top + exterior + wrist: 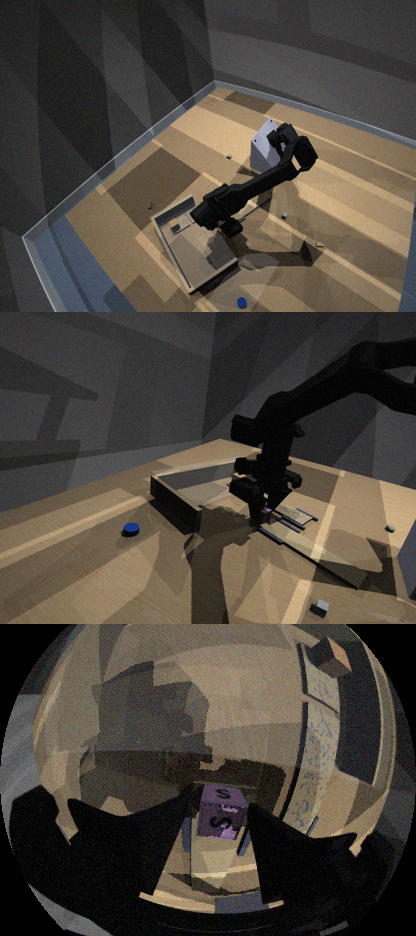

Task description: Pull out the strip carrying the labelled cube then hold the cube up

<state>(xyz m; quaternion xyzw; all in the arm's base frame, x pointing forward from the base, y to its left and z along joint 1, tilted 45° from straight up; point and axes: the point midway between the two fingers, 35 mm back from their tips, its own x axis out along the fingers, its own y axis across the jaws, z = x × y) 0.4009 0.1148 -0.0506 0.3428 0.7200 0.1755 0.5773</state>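
My gripper tip is now 100 mm to the left of the speckled strip, 10 mm past it and 10 mm above it. From my gripper tip the other things lie so: blue disc (230 mm to the left, 170 mm ahead, 10 mm below); pebble (290 mm behind, 210 mm to the right, 10 mm below).
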